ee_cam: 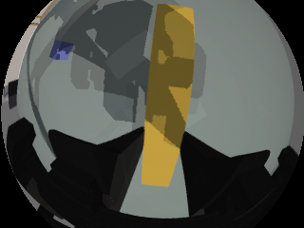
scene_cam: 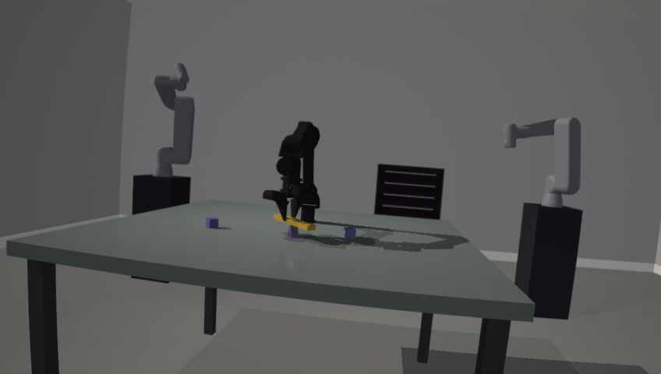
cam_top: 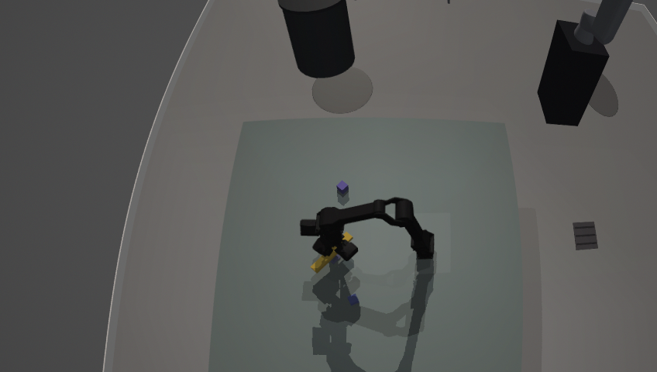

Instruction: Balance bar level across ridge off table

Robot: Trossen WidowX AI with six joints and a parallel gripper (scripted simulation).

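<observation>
The yellow bar is 20 mm ahead of my gripper tip and 20 mm to the left of it. Round my gripper tip: purple cube 280 mm to the right, 40 mm below.
</observation>
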